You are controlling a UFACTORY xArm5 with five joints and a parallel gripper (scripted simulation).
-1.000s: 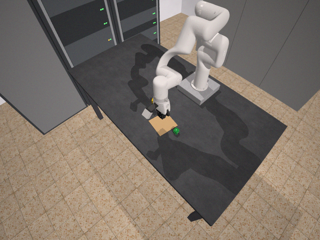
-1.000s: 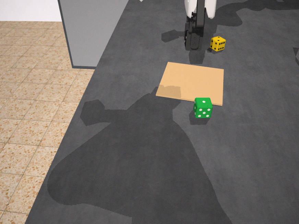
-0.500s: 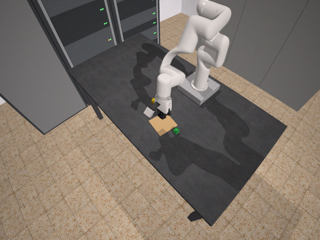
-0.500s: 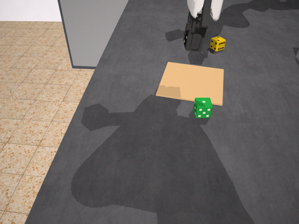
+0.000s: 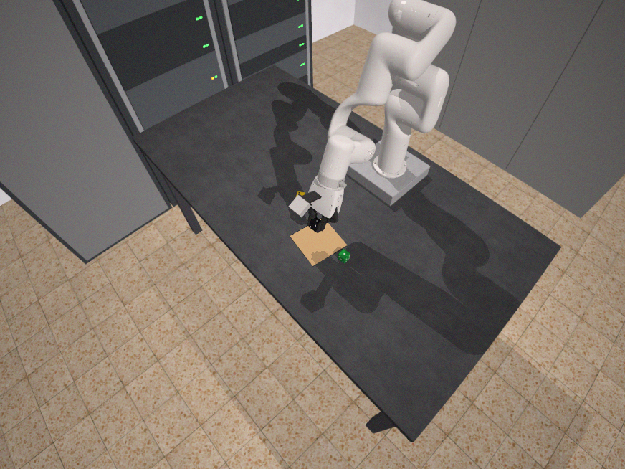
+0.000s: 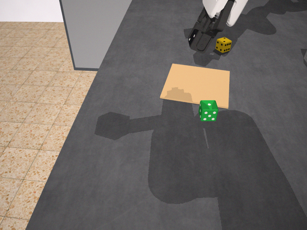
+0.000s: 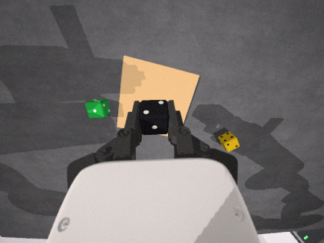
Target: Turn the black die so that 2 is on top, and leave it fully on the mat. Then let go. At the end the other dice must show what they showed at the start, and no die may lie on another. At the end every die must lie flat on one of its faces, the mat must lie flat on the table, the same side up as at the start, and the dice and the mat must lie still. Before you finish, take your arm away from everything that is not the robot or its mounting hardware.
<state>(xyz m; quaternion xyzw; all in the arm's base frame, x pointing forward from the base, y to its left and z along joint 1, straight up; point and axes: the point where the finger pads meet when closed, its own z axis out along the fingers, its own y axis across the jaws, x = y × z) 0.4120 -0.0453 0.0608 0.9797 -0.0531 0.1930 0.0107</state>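
My hand is 10 mm above the black die. The rest, counted from my hand: yellow die (120 mm behind, 160 mm to the right, 100 mm below); green die (110 mm to the left, 100 mm below); tan mat (10 mm behind, 110 mm below).
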